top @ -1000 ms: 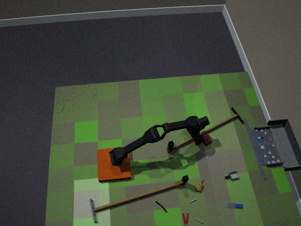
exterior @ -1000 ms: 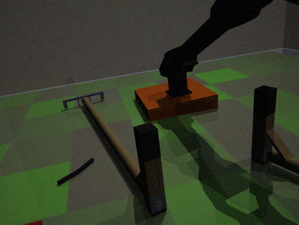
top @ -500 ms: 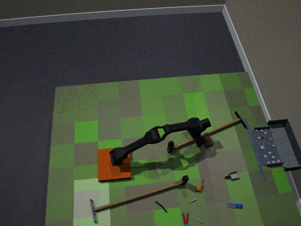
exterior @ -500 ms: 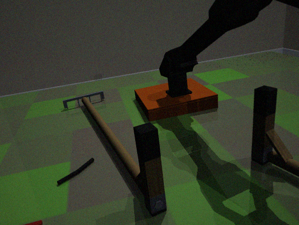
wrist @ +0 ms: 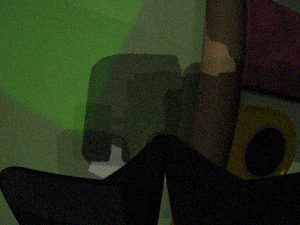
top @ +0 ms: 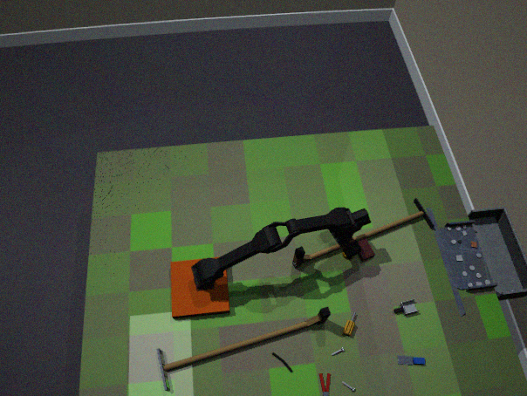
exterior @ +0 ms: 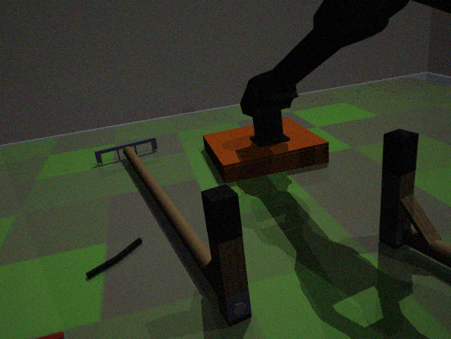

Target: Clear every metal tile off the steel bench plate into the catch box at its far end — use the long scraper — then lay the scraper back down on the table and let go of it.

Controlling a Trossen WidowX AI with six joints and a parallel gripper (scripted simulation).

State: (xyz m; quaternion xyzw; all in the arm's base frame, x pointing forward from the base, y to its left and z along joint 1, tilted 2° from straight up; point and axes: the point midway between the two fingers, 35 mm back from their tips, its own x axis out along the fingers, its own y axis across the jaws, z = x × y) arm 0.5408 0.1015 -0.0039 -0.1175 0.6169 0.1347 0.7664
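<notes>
The yellow ring is 6 cm to the right of my gripper tip and 2 cm ahead of it. Also, from my gripper tip: long scraper: 8 cm ahead, 5 cm above; black strip: 42 cm to the right, 31 cm behind, 1 cm below; red block: 8 cm ahead, 5 cm to the right.
</notes>
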